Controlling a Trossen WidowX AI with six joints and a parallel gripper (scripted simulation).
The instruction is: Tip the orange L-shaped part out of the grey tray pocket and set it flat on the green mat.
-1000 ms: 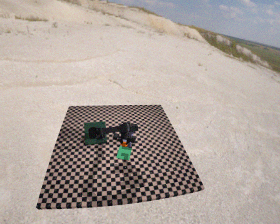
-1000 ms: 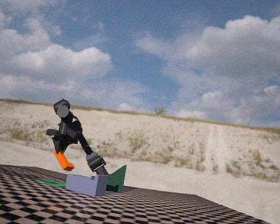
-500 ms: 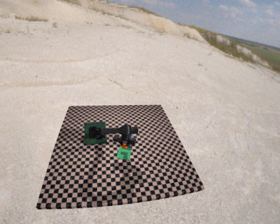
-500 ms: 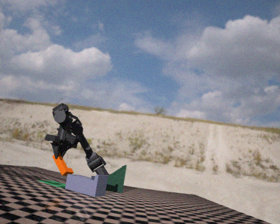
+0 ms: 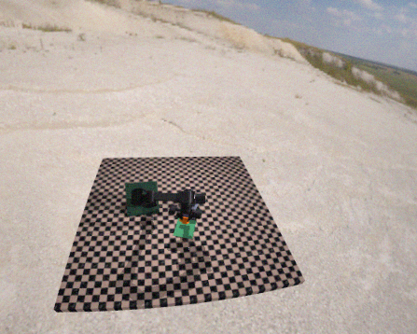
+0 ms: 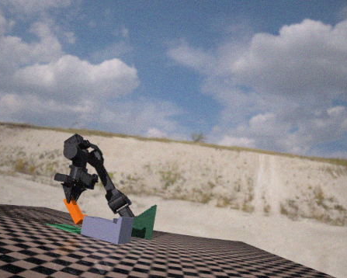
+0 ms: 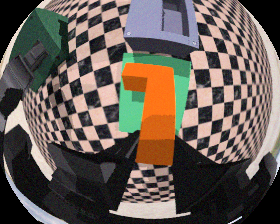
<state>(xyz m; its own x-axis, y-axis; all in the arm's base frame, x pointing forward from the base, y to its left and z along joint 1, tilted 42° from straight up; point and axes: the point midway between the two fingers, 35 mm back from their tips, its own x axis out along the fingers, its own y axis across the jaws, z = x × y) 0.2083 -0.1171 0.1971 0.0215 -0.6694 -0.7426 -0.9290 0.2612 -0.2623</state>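
Now: the orange L-shaped part 40 mm to the left of my gripper tip and 30 mm below it. The rest, counted from my gripper tip: green mat: 10 mm ahead, 20 mm to the left, 110 mm below.
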